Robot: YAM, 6 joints.
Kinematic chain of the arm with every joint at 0, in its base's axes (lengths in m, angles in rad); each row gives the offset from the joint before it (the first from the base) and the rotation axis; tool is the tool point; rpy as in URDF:
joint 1: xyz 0 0 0.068 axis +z
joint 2: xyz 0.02 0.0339 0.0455 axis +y
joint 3: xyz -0.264 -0.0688 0 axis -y
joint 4: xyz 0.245 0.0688 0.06 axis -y
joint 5: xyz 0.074 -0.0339 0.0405 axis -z
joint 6: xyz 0.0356 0 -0.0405 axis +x
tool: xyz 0 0 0 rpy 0 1.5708 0
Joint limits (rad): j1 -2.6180..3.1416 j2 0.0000..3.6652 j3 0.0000..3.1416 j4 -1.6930..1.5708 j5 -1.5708..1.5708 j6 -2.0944..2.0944
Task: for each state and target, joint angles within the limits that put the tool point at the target. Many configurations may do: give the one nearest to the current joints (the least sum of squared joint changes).
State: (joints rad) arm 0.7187 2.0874 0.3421 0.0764 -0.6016 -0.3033
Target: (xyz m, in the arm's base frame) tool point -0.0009 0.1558 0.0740
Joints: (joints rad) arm 1.4013 1.4433 0.2398 -0.1278 -0.8681 -0.3033
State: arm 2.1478 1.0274 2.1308 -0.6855 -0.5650 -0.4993
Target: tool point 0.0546 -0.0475 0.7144
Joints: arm 2.5592 1.2091 2.6588 -0.1759 -0.2741 -0.4993
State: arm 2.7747 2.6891 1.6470 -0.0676 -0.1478 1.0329
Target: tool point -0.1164 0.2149 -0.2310
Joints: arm 2.0610 3.1070 1.3041 -0.1563 -0.0427 1.0329
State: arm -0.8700 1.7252 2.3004 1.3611 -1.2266 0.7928
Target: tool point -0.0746 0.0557 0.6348
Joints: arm -0.2632 1.1199 2.1316 1.5708 -1.3077 0.7928
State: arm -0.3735 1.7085 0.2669 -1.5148 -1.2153 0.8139
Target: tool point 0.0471 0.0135 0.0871
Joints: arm -0.4171 1.8354 0.1586 -1.1133 -1.0815 0.8139
